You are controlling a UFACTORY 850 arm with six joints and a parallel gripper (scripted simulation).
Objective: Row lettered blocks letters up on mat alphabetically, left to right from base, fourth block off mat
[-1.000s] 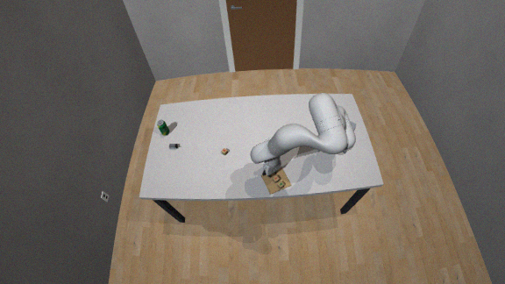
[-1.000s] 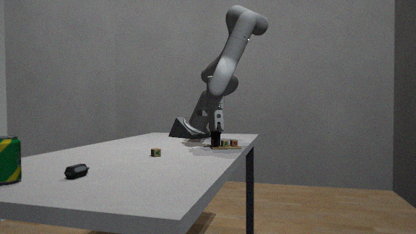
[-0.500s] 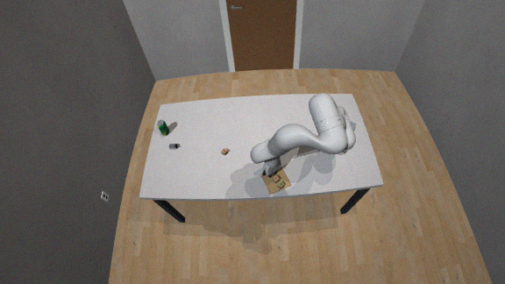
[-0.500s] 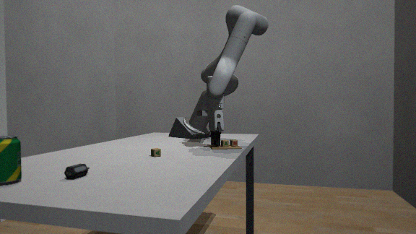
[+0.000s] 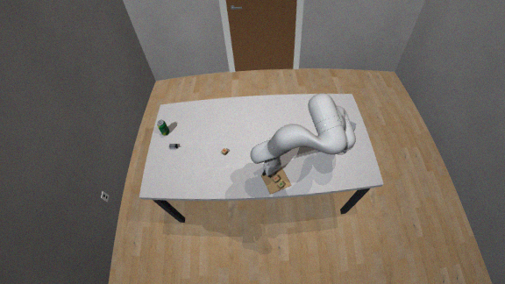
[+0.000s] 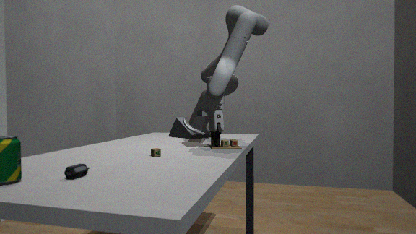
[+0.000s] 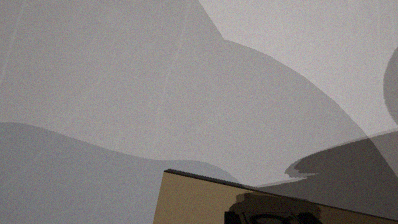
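Now: the mat 4 cm to the left of my hand, 3 cm below it and 3 cm behind it. From my hand the other things lie so: can 80 cm ahead, 29 cm to the right, 3 cm above; black object 68 cm ahead, 16 cm to the right, 1 cm below.
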